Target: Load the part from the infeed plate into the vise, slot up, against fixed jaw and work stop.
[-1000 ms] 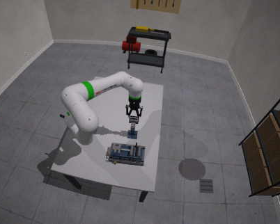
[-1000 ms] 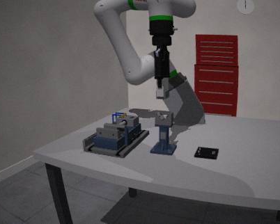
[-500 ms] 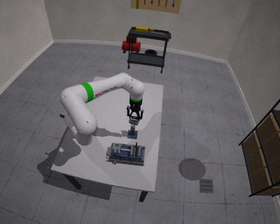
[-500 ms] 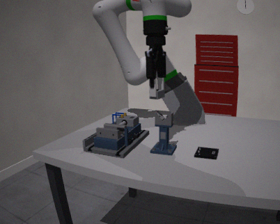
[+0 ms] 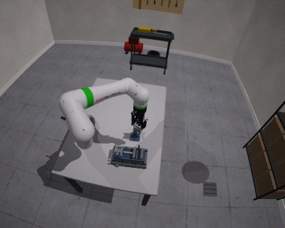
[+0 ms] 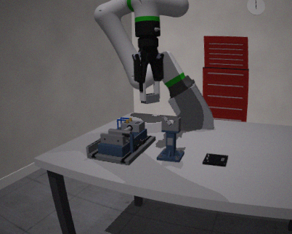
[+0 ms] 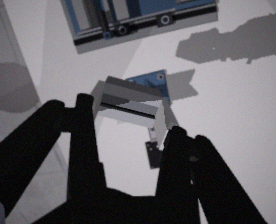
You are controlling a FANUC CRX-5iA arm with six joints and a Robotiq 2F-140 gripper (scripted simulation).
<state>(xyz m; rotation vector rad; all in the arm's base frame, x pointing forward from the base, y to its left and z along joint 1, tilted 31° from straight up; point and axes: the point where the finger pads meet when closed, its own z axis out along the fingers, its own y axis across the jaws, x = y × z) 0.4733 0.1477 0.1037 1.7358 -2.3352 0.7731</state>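
The air cylinder rod is 4 cm behind my hand, 15 cm to the right of it and 18 cm below it. Also, from my hand: part: 2 cm below; then blue work stop: 3 cm ahead, 7 cm to the right, 20 cm below; then black infeed plate: 7 cm behind, 25 cm to the left, 26 cm below.
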